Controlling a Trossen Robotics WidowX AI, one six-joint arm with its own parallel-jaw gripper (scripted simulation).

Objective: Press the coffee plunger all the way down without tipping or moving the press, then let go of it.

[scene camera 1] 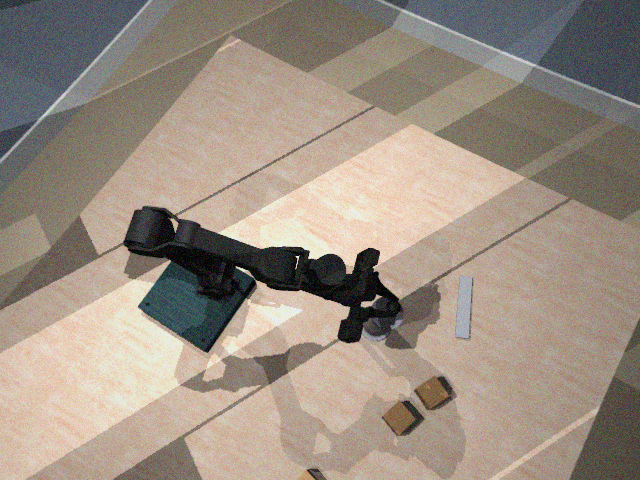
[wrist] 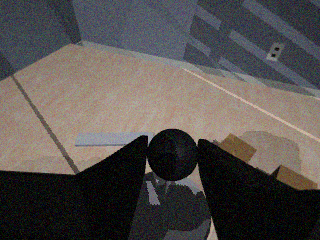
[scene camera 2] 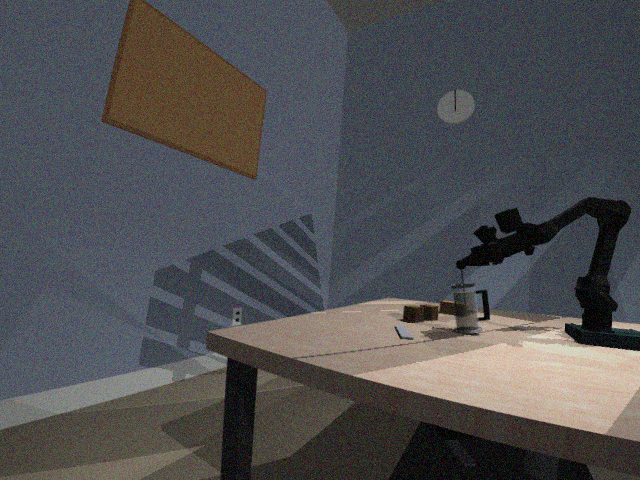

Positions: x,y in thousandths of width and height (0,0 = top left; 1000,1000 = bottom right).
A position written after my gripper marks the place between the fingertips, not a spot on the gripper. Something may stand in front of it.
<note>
I see my gripper (scene camera 1: 620,643), a glass coffee press (scene camera 2: 726,618) and a flat grey strip (scene camera 1: 727,589).
The glass coffee press shows as well in scene camera 1 (scene camera 1: 588,684). My gripper also shows in the wrist view (wrist: 539,602) and in scene camera 2 (scene camera 2: 716,551).
</note>
